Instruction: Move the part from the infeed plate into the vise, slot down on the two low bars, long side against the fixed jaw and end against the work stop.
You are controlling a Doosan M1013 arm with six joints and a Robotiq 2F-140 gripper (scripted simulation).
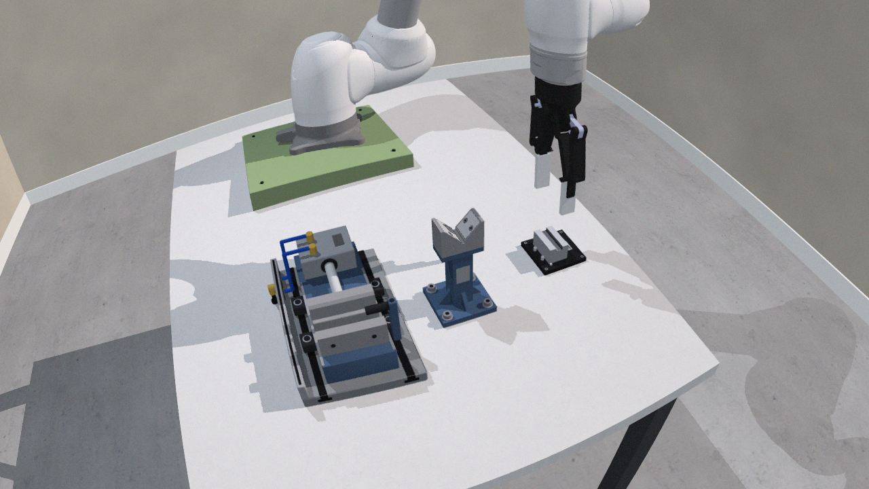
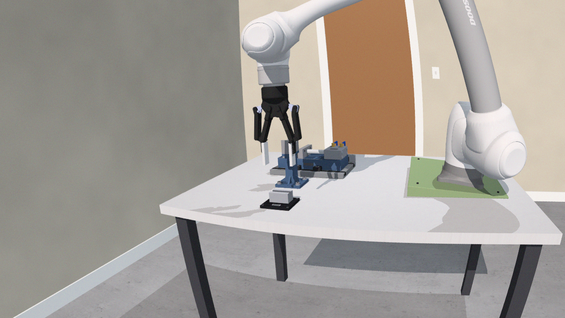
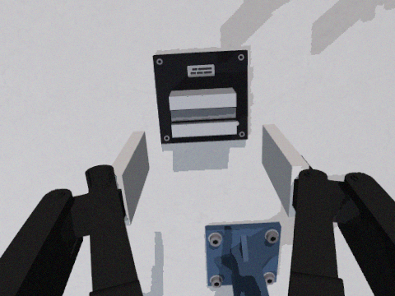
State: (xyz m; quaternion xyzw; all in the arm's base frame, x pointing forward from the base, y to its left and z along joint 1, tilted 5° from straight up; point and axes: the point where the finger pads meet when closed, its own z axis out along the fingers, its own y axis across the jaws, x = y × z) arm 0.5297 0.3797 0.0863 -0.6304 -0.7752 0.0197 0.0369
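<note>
Right now my hand is 120 mm above the part. The rest, counted from my hand: blue work stop post (290 mm to the right, 160 mm ahead, 90 mm below); then blue v-block stand (180 mm to the right, 90 mm below, 80 mm ahead); then black infeed plate (140 mm below, 10 mm to the left).
</note>
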